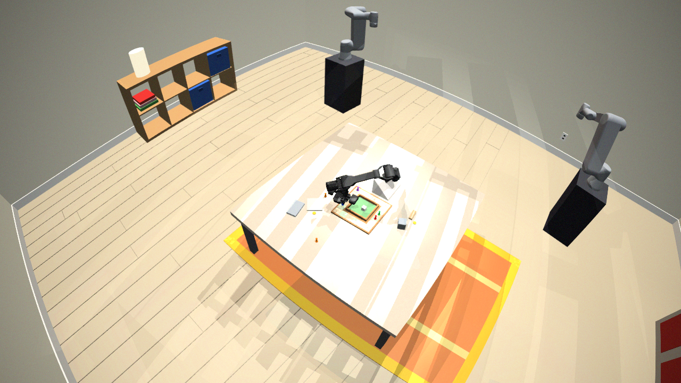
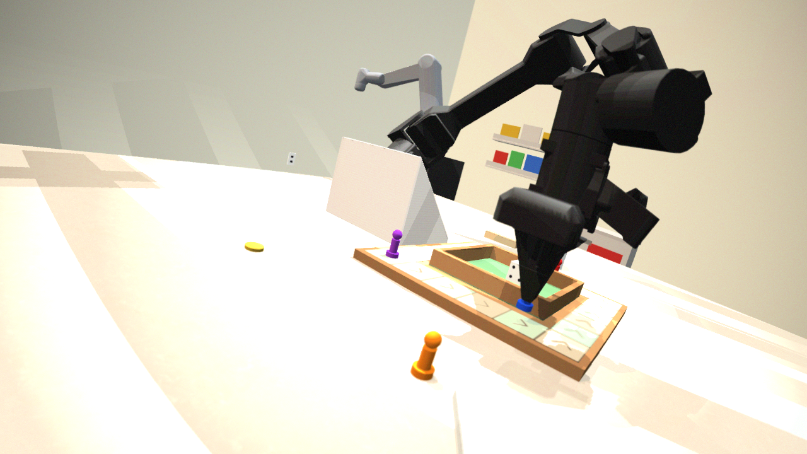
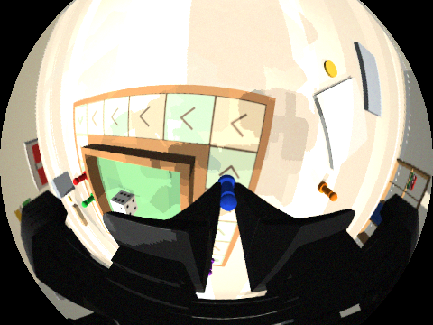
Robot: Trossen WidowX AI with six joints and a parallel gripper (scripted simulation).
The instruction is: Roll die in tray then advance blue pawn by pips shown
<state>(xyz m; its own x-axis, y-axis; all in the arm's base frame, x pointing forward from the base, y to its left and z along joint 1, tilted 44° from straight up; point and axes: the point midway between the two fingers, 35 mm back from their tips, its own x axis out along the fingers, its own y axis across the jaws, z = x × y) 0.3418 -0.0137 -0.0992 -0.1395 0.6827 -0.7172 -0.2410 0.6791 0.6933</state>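
My gripper tip is now 8 cm past the white die, 11 cm to the right of it and 1 cm above it. The rest, counted from my gripper tip: red pawn 7 cm behind, 22 cm to the left, 1 cm below; then blue pawn 1 cm above; then purple pawn 17 cm behind, 2 cm to the right, 1 cm below.
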